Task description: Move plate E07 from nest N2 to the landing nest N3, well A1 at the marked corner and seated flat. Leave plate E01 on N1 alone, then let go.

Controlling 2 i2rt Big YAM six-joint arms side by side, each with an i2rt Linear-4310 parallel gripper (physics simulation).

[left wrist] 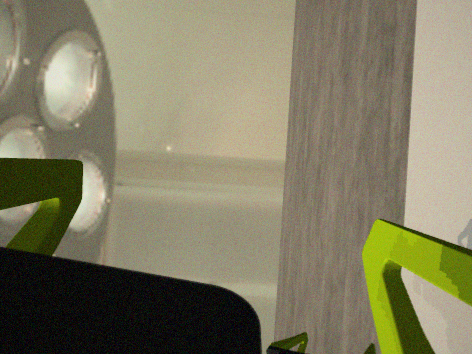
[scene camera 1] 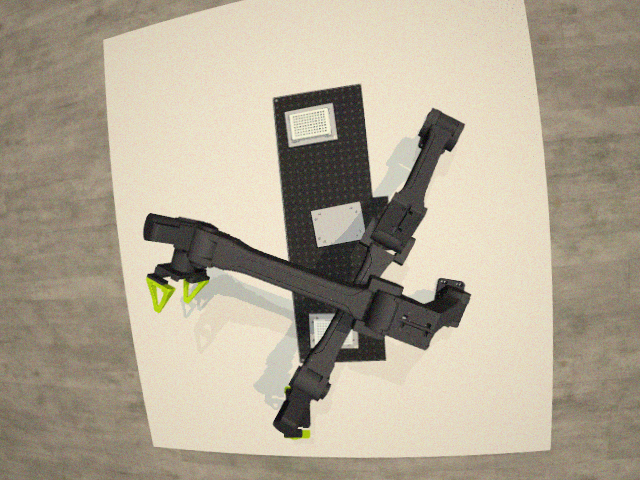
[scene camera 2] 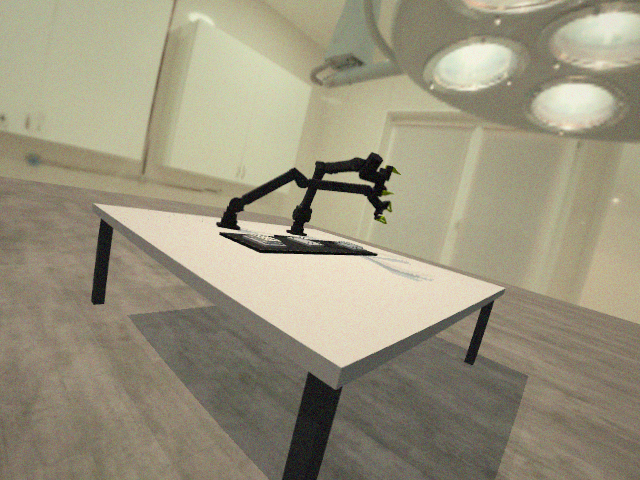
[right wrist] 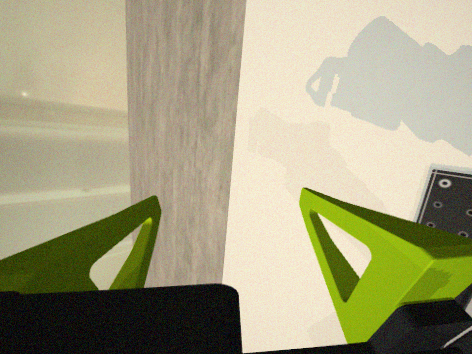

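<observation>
A white well plate (scene camera 1: 310,122) (scene camera 2: 263,238) sits in the upper nest (scene camera 1: 291,143). Another white plate (scene camera 1: 322,326) (scene camera 2: 348,244) sits in the lower nest, partly hidden under the right arm. The middle nest (scene camera 1: 330,225) (scene camera 2: 305,240) is a bare grey plate with no well plate on it. Labels and corner marks are too small to read, so which plate is E07 cannot be told. My left gripper (scene camera 1: 173,305) (scene camera 2: 397,182) (left wrist: 229,208) is open and empty, high left of the board. My right gripper (scene camera 1: 296,411) (scene camera 2: 388,214) (left wrist: 336,345) (right wrist: 230,199) is open and empty, raised below the lower nest.
The black perforated board (scene camera 1: 330,170) (right wrist: 442,202) lies on the white table (scene camera 1: 206,129) (scene camera 2: 310,299). The two dark arms cross over its lower half in scene camera 1, the left arm passing above the right. A large lamp (scene camera 2: 516,82) (left wrist: 102,115) shows in the background.
</observation>
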